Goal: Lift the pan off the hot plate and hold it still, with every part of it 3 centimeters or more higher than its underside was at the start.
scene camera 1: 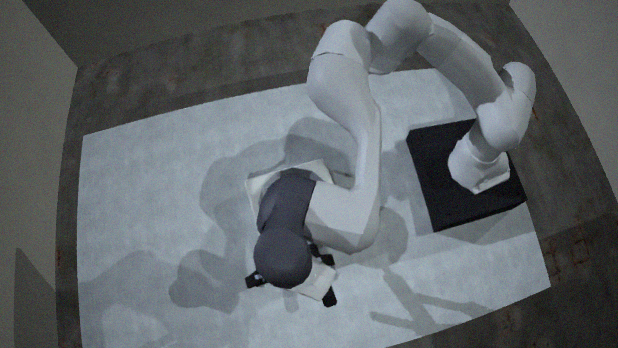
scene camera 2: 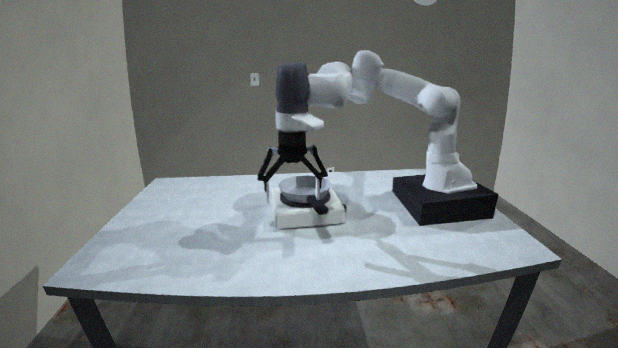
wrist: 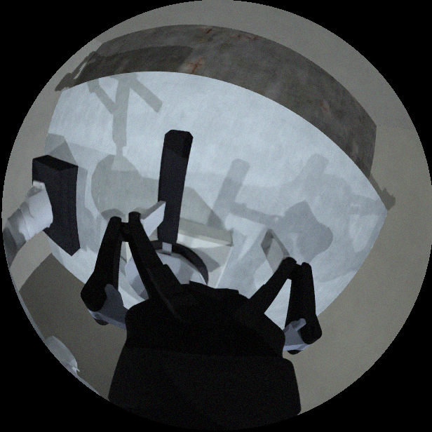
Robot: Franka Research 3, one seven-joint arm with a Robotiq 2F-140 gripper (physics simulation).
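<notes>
The grey round pan [scene camera 2: 299, 191] [wrist: 159, 272] sits level on the white hot plate [scene camera 1: 254, 189] [scene camera 2: 310, 218] [wrist: 220, 246]. Its black handle [scene camera 1: 329, 298] [scene camera 2: 318, 205] [wrist: 175, 182] points toward the table's front edge. In scene camera 1 the arm hides most of the pan. My gripper [scene camera 2: 293, 197] [wrist: 215, 224] is open and empty, pointing down near the handle side of the pan. In the wrist view the handle's line runs between the two fingertips, nearer the left one. The fingertips' exact height against the handle is hard to tell.
The black base block [scene camera 1: 425, 185] [scene camera 2: 457, 210] [wrist: 65, 200] carries the arm at the right of the table [scene camera 1: 150, 165] [scene camera 2: 200, 270] in both scene views. The arm reaches over the hot plate. Shadows of the arm fall on the table.
</notes>
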